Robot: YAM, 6 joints.
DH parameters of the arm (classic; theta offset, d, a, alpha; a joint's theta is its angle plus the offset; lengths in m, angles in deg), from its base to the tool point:
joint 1: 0 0.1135 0.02 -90
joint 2: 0 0 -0.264 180
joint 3: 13.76 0 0.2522 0
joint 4: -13.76 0 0.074 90
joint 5: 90 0 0 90
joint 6: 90 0.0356 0 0
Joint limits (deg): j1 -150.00..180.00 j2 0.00..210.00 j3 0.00..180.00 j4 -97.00..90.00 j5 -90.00..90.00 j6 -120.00..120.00
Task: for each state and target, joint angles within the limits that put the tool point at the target. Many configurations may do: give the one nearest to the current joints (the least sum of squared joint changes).
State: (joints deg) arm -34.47 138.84 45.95 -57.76 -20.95 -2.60
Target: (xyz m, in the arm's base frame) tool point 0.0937 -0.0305 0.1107
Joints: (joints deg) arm -26.22 114.11 27.97 -92.03 -23.22 -2.60
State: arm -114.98 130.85 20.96 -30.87 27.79 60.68
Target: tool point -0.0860 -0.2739 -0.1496
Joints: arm -104.56 160.32 66.46 -9.82 23.82 60.68
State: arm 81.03 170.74 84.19 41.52 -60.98 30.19
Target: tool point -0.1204 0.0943 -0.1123
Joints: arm 129.18 160.98 31.52 32.02 -71.46 30.19
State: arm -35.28 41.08 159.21 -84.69 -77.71 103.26
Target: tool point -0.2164 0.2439 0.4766
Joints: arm -42.28 34.48 160.04 -88.27 -78.15 103.26
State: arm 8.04 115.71 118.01 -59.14 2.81 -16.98
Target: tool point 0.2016 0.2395 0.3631
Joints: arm 49.69 94.15 101.07 -76.64 -1.91 -16.98
